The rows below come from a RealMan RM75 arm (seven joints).
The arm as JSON. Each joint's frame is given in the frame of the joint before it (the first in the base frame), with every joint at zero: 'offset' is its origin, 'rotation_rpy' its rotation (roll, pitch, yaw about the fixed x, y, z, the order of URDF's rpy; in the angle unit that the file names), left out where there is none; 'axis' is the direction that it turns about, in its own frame. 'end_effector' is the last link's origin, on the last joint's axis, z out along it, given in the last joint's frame.
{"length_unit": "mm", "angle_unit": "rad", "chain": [
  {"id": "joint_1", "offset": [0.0, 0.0, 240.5], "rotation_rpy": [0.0, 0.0, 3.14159], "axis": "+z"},
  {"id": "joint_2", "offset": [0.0, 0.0, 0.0], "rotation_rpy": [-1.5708, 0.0, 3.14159], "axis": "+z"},
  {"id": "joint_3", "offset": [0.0, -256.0, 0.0], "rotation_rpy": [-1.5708, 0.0, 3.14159], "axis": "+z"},
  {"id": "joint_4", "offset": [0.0, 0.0, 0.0], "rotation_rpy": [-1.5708, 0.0, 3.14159], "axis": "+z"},
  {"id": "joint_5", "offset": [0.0, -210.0, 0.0], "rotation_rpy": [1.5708, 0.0, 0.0], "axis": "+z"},
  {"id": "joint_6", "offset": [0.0, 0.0, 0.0], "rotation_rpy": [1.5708, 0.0, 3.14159], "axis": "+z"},
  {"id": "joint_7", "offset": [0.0, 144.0, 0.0], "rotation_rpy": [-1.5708, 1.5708, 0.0], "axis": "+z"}
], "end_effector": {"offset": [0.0, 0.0, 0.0], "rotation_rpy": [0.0, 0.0, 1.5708]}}
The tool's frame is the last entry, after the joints.
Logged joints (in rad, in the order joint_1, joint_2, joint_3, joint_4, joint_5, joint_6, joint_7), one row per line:
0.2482 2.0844 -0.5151 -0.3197 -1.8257 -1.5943 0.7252
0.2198 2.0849 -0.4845 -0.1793 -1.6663 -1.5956 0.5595
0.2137 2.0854 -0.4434 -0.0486 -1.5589 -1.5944 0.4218
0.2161 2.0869 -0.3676 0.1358 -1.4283 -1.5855 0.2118
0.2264 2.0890 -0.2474 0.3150 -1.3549 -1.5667 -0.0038
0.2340 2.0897 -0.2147 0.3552 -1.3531 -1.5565 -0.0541
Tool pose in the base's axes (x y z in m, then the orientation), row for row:
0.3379 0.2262 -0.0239 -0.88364 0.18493 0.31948 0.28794
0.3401 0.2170 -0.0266 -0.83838 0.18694 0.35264 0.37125
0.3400 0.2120 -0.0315 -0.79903 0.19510 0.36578 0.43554
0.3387 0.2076 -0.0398 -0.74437 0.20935 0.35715 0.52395
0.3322 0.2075 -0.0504 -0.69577 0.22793 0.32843 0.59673
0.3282 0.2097 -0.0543 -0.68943 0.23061 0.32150 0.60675
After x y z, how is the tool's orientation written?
As a quaternion, x y z w.
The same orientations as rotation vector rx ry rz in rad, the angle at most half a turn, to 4 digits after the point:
-2.3598 0.4939 0.8532
-2.1497 0.4793 0.9042
-1.9886 0.4856 0.9103
-1.7816 0.5011 0.8548
-1.6151 0.5291 0.7624
-1.5938 0.5331 0.7433

